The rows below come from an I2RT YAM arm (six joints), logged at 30 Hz.
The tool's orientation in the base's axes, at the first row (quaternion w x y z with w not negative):
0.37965 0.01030 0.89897 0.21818
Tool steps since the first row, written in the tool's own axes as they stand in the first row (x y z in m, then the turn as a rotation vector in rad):
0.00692 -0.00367 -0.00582 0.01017 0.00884 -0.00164
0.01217 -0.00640 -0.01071 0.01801 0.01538 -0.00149
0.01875 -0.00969 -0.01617 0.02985 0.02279 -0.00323
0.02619 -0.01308 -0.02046 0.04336 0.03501 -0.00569
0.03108 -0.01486 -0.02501 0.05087 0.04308 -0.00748
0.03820 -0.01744 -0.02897 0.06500 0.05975 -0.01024
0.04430 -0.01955 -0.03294 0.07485 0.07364 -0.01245
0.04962 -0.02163 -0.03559 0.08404 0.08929 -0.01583
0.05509 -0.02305 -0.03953 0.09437 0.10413 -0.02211
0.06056 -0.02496 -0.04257 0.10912 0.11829 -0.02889
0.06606 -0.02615 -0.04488 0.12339 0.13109 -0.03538
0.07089 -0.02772 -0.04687 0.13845 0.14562 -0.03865
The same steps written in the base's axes. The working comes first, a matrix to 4 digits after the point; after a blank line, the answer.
The tool's axes in the first row as the columns of a matrix, in the base's axes (used below as rounded here):
-0.7115 -0.1471 0.6871
0.1842 0.9046 0.3845
-0.6781 0.4001 -0.6165

-0.00838 -0.00428 -0.00257 -0.00966 0.00924 -0.00235
-0.01508 -0.00767 -0.00421 -0.01610 0.01666 -0.00514
-0.02303 -0.01153 -0.00662 -0.02681 0.02487 -0.00913
-0.03077 -0.01487 -0.01038 -0.03991 0.03747 -0.01189
-0.03711 -0.01733 -0.01160 -0.04767 0.04546 -0.01265
-0.04452 -0.01988 -0.01502 -0.06207 0.06209 -0.01386
-0.05128 -0.02219 -0.01755 -0.07264 0.07562 -0.01362
-0.05658 -0.02411 -0.02036 -0.08381 0.09017 -0.01150
-0.06297 -0.02590 -0.02221 -0.09765 0.10308 -0.00870
-0.06867 -0.02779 -0.02481 -0.11489 0.11600 -0.00886
-0.07399 -0.02874 -0.02759 -0.13138 0.12771 -0.00941
-0.07857 -0.03004 -0.03027 -0.14648 0.14237 -0.01179

